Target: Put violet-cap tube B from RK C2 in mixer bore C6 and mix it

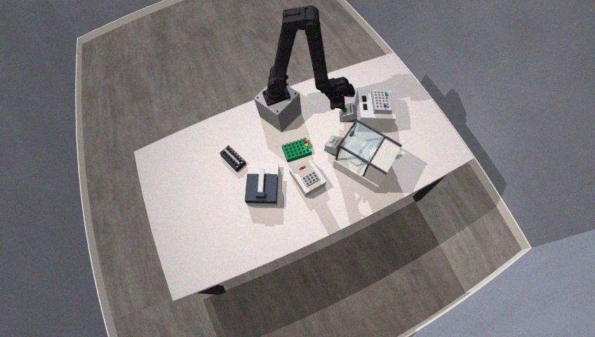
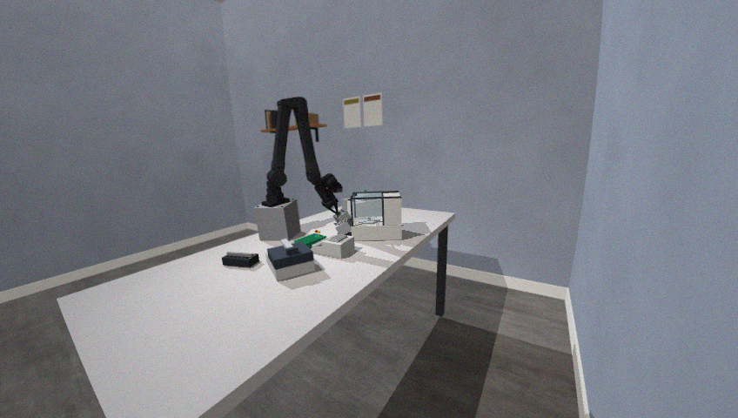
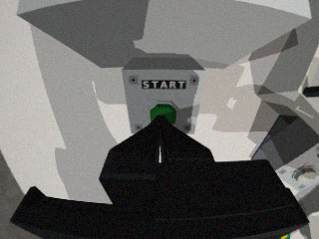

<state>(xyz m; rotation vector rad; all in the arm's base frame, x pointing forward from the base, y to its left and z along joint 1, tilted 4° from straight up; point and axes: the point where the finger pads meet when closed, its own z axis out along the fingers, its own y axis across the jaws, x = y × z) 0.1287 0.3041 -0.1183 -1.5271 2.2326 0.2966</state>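
My gripper is now 10 mm to the right of the green start key, 10 mm short of it and 10 mm above it. From my hand the other things lie so: violet-capped tube B: 160 mm to the left, 120 mm ahead, 80 mm above; then grey bore block: 170 mm to the left, 80 mm above, 70 mm ahead; then red-capped tube: 250 mm to the right, 100 mm ahead, 50 mm below.
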